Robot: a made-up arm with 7 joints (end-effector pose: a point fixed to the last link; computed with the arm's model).
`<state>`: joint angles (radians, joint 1 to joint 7).
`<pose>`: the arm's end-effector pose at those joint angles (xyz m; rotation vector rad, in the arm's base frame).
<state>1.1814 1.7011 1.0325 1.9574 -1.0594 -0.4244 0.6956</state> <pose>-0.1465 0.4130 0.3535 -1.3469 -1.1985 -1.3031</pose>
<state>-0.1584 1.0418 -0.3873 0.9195 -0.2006 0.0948 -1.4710</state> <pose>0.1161 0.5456 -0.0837 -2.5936 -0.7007 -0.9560</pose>
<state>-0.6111 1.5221 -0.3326 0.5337 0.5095 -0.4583 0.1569</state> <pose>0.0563 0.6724 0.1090 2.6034 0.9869 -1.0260</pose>
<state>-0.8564 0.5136 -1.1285 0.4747 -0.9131 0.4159 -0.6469</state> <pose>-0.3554 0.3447 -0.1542 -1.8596 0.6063 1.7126</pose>
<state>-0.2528 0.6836 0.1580 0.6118 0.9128 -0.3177 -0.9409</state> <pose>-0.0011 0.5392 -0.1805 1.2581 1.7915 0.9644</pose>
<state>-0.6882 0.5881 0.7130 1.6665 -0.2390 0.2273 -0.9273</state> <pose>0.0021 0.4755 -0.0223 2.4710 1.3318 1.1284</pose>
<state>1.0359 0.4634 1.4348 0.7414 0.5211 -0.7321 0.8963</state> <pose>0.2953 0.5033 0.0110 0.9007 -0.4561 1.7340</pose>
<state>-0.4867 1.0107 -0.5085 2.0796 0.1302 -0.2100 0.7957</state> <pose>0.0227 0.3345 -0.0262 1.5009 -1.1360 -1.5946</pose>
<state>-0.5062 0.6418 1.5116 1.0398 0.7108 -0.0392 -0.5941</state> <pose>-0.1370 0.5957 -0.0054 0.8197 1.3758 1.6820</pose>
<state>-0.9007 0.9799 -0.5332 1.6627 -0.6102 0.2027 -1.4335</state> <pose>-0.0736 0.3683 -0.0885 2.9832 -0.1484 0.2183</pose>
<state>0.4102 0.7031 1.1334 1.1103 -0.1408 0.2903 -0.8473</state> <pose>0.1256 0.5959 0.0339 0.9220 1.5885 1.6465</pose>
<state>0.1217 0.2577 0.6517 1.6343 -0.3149 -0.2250 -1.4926</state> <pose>0.1665 0.3914 -0.0330 1.0410 0.9618 2.2305</pose>
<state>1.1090 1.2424 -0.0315 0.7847 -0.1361 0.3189 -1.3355</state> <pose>0.1670 0.6402 0.2647 1.2429 1.6099 2.3753</pose>
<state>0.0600 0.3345 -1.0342 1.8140 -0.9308 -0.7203 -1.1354</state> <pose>0.0768 0.0898 -0.0905 1.2774 -1.2341 0.6979</pose>
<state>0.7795 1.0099 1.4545 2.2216 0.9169 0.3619 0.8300</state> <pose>-0.0248 0.4507 0.2083 2.1216 -1.3205 1.4302</pose>
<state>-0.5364 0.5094 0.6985 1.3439 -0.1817 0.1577 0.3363</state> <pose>-0.0131 0.4663 -0.1020 2.0234 0.9862 -0.4445</pose>
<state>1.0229 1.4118 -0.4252 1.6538 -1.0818 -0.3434 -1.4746</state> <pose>0.1905 0.4361 0.2697 -1.2448 1.0111 -1.9120</pose>
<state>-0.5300 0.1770 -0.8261 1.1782 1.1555 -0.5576 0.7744</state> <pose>-0.1209 0.1279 -0.2259 0.3815 -0.1633 -0.7215</pose>
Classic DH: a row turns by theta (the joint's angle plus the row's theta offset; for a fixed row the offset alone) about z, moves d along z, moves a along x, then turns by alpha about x. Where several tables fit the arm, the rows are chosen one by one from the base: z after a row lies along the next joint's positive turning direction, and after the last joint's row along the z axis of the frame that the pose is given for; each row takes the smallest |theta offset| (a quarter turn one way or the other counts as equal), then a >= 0, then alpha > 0; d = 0 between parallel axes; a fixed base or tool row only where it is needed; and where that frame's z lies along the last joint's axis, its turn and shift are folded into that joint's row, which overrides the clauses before.
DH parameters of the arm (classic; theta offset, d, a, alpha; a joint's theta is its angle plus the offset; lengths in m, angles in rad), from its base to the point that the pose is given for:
base (fixed): 0 0.191 -0.003 1.5708
joint 1: 1.5708 -0.165 0.013 1.5708
joint 2: -1.5708 -0.017 0.009 -1.5708
joint 3: -1.5708 -0.345 0.006 1.5708
joint 4: 0 0.01 -0.008 -1.5708
joint 5: 0 -0.18 0.014 -1.5708
joint 6: 1.5708 0.027 0.011 -1.5708
joint 7: 0 -0.003 0.013 -1.5708
tool (fixed): 0 0.019 0 0

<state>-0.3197 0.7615 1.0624 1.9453 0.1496 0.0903 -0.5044</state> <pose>0.0520 0.4845 0.1226 1.9892 0.4648 1.5502</pose>
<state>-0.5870 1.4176 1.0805 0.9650 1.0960 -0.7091 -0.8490</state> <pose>0.0842 0.6567 0.2671 1.1095 0.2494 1.9970</pose>
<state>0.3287 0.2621 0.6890 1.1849 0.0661 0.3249 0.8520</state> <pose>0.2287 0.3874 -0.1002 1.2994 0.0099 -0.2156</pose>
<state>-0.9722 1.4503 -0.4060 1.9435 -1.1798 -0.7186 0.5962</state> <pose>-0.0166 0.4251 0.0189 -0.9370 1.6277 1.7017</pose>
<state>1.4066 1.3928 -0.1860 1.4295 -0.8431 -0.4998 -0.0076</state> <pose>0.1288 0.5062 0.3525 -2.1078 -0.0578 -1.1464</pose>
